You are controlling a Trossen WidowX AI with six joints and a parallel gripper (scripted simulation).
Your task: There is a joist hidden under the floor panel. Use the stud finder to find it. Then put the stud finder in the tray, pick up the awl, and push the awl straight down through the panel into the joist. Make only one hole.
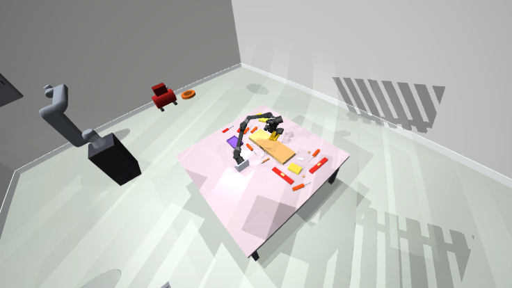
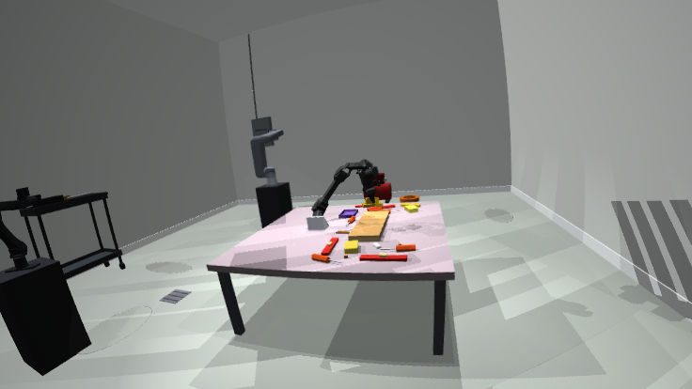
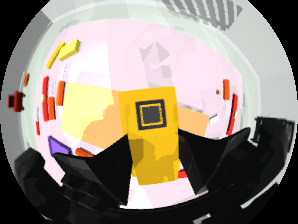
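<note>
The purple tray is 28 cm behind my gripper tip, 35 cm to the left of it and 16 cm below it. From my gripper tip the other things lie so: yellow stud finder: 1 cm ahead, 2 cm above; then orange-handled awl: 23 cm behind, 7 cm to the right, 17 cm below.
</note>
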